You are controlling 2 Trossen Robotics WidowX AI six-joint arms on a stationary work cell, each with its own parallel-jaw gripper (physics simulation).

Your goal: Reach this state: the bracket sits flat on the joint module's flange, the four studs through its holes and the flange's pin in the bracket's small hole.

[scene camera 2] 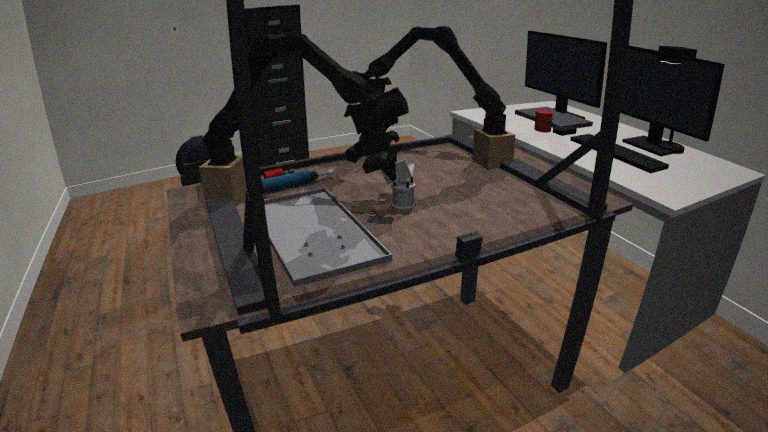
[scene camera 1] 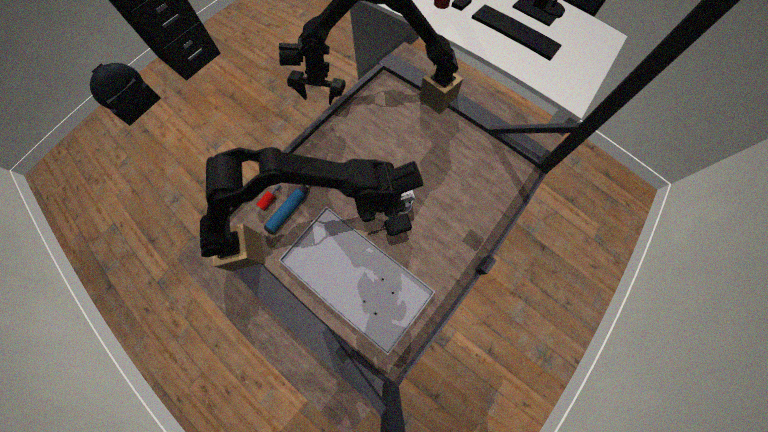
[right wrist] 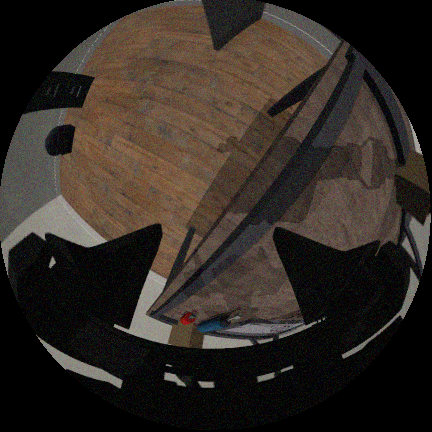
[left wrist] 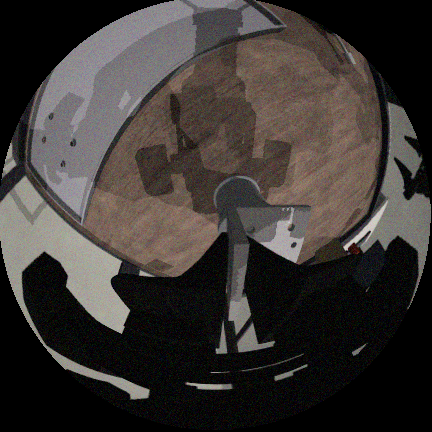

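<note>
The grey joint module stands upright on the table, with dark studs at its top. My left gripper is shut on the upright wall of the grey angled bracket. The bracket is at the module's top; its plate with holes covers part of the round flange in the left wrist view. Whether it touches the flange, and how its holes lie to the studs and pin, I cannot tell. My right gripper is open and empty, far from the module, beyond the table edge.
A shallow grey tray with several small dark parts lies beside the module. A blue tool and a red tool lie near the left arm's base. Frame posts border the table.
</note>
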